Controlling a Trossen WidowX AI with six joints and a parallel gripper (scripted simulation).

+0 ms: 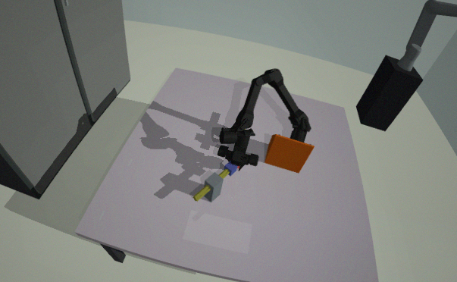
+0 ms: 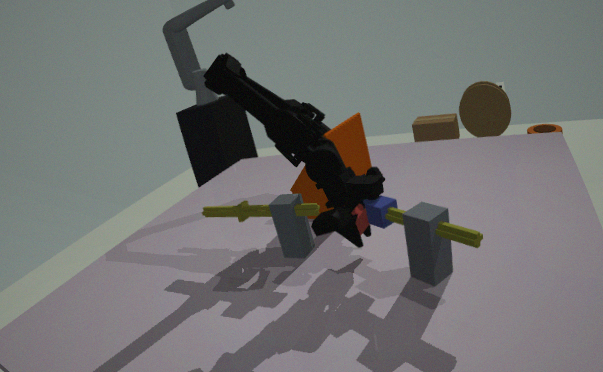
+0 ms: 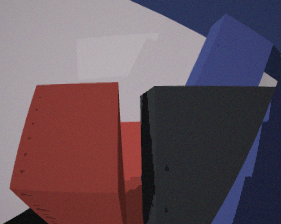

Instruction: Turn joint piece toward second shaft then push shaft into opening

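My gripper tip is 50 mm below the red joint piece.
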